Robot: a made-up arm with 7 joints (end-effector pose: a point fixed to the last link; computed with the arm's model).
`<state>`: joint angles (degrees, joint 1 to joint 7).
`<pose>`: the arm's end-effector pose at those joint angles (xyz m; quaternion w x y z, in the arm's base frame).
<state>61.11 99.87 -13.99 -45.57 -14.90 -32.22 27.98</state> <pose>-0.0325 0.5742 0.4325 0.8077 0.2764 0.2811 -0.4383</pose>
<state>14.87 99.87 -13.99 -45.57 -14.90 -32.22 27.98</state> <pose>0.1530 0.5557 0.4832 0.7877 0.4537 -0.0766 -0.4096</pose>
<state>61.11 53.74 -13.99 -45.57 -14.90 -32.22 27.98</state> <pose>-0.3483 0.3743 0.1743 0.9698 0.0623 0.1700 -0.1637</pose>
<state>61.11 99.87 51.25 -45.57 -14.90 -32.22 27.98</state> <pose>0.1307 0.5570 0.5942 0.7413 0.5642 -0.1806 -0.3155</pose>
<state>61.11 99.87 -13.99 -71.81 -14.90 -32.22 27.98</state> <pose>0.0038 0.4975 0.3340 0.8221 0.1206 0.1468 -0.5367</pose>
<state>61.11 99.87 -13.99 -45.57 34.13 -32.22 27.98</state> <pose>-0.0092 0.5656 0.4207 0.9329 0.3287 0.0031 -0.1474</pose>
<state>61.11 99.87 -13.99 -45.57 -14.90 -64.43 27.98</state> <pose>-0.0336 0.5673 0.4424 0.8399 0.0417 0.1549 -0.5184</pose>
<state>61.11 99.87 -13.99 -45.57 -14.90 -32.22 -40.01</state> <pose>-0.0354 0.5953 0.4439 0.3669 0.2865 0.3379 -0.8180</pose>
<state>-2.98 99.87 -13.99 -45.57 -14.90 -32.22 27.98</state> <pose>0.2039 0.5362 0.5368 0.7453 0.5039 -0.2146 -0.3803</pose>
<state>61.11 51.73 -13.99 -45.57 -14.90 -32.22 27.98</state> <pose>-0.3568 0.3591 0.1638 0.9734 0.0524 0.1644 -0.1508</pose>
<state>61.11 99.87 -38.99 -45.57 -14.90 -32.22 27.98</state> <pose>-0.1240 0.5600 0.4302 0.7641 0.1368 0.4420 -0.4495</pose>
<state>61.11 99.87 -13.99 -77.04 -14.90 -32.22 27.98</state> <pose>0.0099 0.4769 0.3191 0.8198 0.0886 0.1189 -0.5531</pose>
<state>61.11 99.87 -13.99 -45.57 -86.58 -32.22 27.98</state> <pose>-0.0312 0.5927 0.4666 0.3755 0.1152 0.5844 -0.7101</pose>
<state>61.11 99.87 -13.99 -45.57 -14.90 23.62 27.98</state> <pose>-0.0312 0.5942 0.4284 0.6059 0.6222 0.4428 -0.2230</pose>
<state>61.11 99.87 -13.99 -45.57 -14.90 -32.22 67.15</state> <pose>-0.0200 0.5674 0.4299 0.9425 0.2261 0.2020 -0.1404</pose>
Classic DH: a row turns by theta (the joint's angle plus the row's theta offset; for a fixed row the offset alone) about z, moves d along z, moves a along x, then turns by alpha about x. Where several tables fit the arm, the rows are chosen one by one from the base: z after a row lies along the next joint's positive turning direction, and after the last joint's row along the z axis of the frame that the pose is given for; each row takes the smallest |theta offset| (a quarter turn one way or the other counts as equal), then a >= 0, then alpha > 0; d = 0 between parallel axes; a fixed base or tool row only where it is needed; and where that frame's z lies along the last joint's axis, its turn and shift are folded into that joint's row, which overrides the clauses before.
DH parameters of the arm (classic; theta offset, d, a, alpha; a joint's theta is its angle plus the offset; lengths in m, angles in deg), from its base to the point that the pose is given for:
base (fixed): 0 0.4835 -0.003 -70
joint 1: -90 -0.0394 0 -90
joint 2: 70 -0.004 -0.022 90
joint 3: 90 -0.359 0.029 -90
joint 4: 0 0.018 -0.037 90
joint 5: 0 -0.289 -0.004 -90
joint 6: 0 -0.012 0.006 90
joint 7: -70.34 -0.0026 0.0215 -23.49
tool (fixed): 71.91 -0.0059 0 0

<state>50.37 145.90 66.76 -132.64 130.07 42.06 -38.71</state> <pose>0.2771 -0.1054 0.5995 0.6317 -0.0117 0.0127 -0.7750</pose>
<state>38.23 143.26 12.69 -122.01 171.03 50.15 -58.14</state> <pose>0.3420 0.0667 0.5248 0.8296 -0.2803 0.1980 -0.4404</pose>
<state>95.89 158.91 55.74 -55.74 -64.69 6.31 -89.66</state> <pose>0.5715 0.2088 0.3822 0.7245 -0.4424 -0.3034 0.4327</pose>
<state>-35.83 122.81 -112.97 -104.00 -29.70 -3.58 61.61</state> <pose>-0.0006 0.3871 0.3706 0.8767 0.1866 0.1619 -0.4128</pose>
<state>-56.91 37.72 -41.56 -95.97 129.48 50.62 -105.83</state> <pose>0.4461 -0.0928 0.4369 0.2920 -0.1683 -0.4760 -0.8123</pose>
